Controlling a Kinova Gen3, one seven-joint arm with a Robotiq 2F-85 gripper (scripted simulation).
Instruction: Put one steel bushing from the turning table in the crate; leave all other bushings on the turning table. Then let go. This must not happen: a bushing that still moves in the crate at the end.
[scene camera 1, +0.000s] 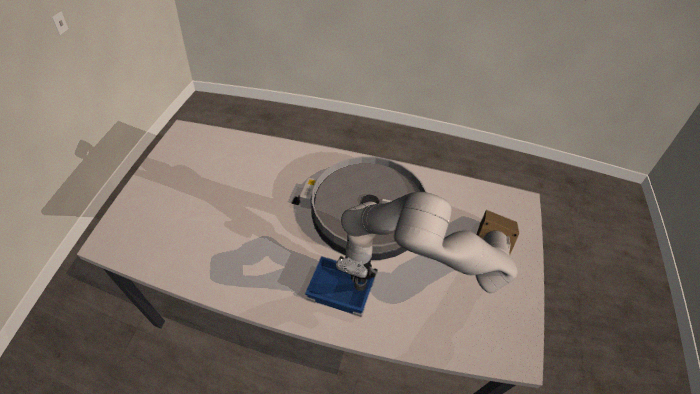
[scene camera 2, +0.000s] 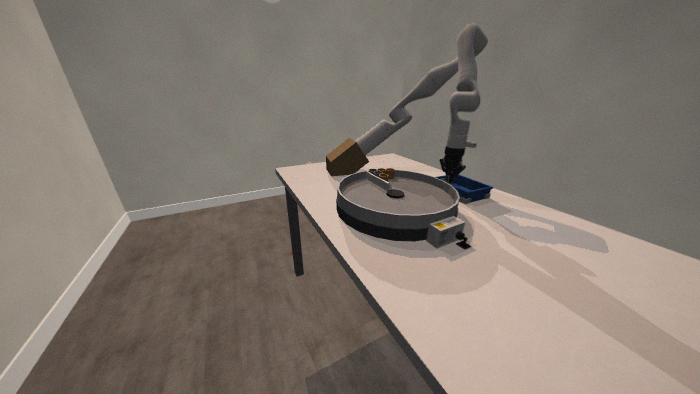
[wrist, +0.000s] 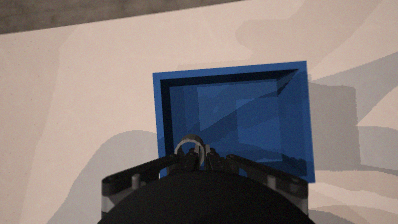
Observation:
In view: my gripper (wrist: 202, 151) and a crate (scene camera 1: 330, 282).
The crate also shows in scene camera 2 (scene camera 2: 475, 190) and in the wrist view (wrist: 261, 112).

